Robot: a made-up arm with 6 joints.
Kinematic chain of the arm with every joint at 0, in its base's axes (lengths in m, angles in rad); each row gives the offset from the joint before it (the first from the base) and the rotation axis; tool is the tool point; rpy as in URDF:
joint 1: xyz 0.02 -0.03 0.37 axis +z
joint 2: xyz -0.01 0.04 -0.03 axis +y
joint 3: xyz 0.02 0 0.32 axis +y
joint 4: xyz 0 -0.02 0.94 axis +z
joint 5: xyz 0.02 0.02 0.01 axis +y
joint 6: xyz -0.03 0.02 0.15 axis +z
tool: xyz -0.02 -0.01 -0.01 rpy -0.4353 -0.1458 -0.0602
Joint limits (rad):
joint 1: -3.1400..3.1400
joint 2: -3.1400..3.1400
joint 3: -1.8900..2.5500
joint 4: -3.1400..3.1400
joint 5: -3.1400..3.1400
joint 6: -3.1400..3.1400
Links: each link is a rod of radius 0.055 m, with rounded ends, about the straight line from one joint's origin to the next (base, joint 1, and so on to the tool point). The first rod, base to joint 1, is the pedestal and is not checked.
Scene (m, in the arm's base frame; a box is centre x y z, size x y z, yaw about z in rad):
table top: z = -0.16
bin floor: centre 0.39 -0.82 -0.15 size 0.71 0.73 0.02 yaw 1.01
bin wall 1: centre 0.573 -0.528 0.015 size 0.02 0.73 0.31 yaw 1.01
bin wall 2: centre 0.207 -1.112 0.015 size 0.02 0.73 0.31 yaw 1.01
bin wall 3: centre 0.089 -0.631 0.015 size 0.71 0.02 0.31 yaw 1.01
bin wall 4: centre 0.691 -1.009 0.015 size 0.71 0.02 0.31 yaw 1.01
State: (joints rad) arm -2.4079 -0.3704 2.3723 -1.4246 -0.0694 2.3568
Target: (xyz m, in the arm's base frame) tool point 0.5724 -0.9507 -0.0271
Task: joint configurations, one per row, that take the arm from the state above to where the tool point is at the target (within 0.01 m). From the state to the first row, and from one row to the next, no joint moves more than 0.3 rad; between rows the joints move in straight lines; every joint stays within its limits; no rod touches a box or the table.
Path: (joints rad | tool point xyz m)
1: -2.3862 -0.4716 2.1158 -1.4115 -0.1690 2.2219 | -0.6411 -0.7047 0.5269
2: -2.3645 -0.5729 1.8593 -1.3984 -0.2685 2.0871 | -0.5692 -0.6831 0.9019
3: -2.3428 -0.6741 1.6029 -1.3854 -0.3681 1.9522 | -0.4049 -0.5620 1.2332
4: -2.3211 -0.7754 1.3464 -1.3723 -0.4677 1.8173 | -0.1716 -0.3533 1.4750
5: -2.2994 -0.8766 1.0899 -1.3592 -0.5672 1.6825 | 0.0983 -0.0822 1.5933
6: -2.2778 -0.9779 0.8334 -1.3461 -0.6668 1.5476 | 0.3689 0.2167 1.5720
7: -2.0750 -0.7184 0.9569 -1.3508 -0.5772 1.6805 | 0.0787 -0.1187 1.6205
8: -1.8722 -0.4590 1.0805 -1.3554 -0.4875 1.8134 | -0.0479 -0.5273 1.4971
9: -1.6695 -0.1995 1.2040 -1.3601 -0.3979 1.9462 | 0.0057 -0.8931 1.2213
10: -1.4667 0.0599 1.3275 -1.3647 -0.3083 2.0791 | 0.1918 -1.1126 0.8355
11: -1.2640 0.3194 1.4510 -1.3693 -0.2186 2.2120 | 0.4162 -1.1291 0.3977
12: -1.0612 0.5788 1.5745 -1.3740 -0.1290 2.3449 | 0.5724 -0.9507 -0.0271

